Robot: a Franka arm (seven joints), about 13 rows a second.
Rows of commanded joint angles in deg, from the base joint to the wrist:
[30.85, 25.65, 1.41, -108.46, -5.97, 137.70, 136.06]
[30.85, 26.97, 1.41, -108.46, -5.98, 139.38, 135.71]
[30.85, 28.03, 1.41, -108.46, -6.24, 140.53, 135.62]
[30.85, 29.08, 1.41, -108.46, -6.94, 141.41, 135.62]
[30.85, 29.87, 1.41, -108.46, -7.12, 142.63, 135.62]
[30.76, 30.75, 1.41, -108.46, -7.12, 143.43, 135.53]
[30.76, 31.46, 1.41, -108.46, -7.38, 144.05, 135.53]
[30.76, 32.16, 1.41, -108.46, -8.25, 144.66, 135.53]
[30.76, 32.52, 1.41, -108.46, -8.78, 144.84, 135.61]
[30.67, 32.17, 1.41, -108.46, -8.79, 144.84, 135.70]
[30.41, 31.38, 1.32, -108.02, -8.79, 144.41, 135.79]
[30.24, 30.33, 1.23, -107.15, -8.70, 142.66, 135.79]
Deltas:
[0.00, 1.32, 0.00, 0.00, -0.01, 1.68, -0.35]
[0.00, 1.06, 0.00, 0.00, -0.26, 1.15, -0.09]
[0.00, 1.05, 0.00, 0.00, -0.70, 0.88, 0.00]
[0.00, 0.79, 0.00, 0.00, -0.18, 1.22, 0.00]
[-0.09, 0.88, 0.00, 0.00, 0.00, 0.80, -0.09]
[0.00, 0.71, 0.00, 0.00, -0.26, 0.62, 0.00]
[0.00, 0.70, 0.00, 0.00, -0.87, 0.61, 0.00]
[0.00, 0.36, 0.00, 0.00, -0.53, 0.18, 0.08]
[-0.09, -0.35, 0.00, 0.00, -0.01, 0.00, 0.09]
[-0.26, -0.79, -0.09, 0.44, 0.00, -0.43, 0.09]
[-0.17, -1.05, -0.09, 0.87, 0.09, -1.75, 0.00]

